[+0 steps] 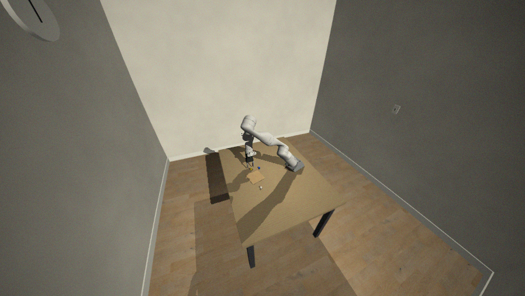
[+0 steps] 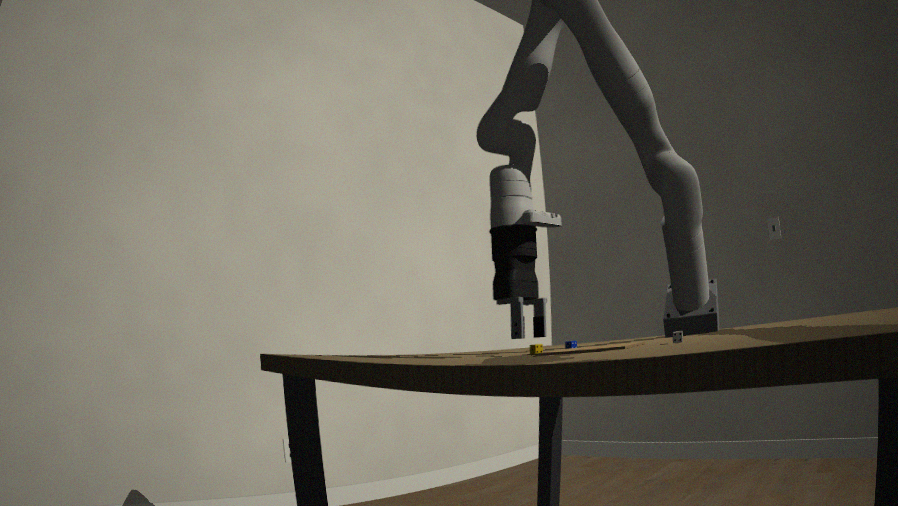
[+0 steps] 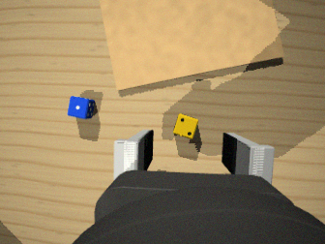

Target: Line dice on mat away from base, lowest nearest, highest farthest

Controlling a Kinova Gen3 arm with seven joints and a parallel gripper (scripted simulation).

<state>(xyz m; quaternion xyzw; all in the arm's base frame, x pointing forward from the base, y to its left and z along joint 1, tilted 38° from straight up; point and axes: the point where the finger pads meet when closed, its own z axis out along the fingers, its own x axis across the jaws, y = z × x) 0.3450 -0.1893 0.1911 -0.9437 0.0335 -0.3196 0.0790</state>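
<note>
The yellow die is 10 mm to the left of my hand and 40 mm below it. Round my hand: white die 270 mm to the left, 40 mm below; blue die 90 mm behind, 30 mm to the left, 40 mm below; tan mat 120 mm to the left, 40 mm below.
</note>
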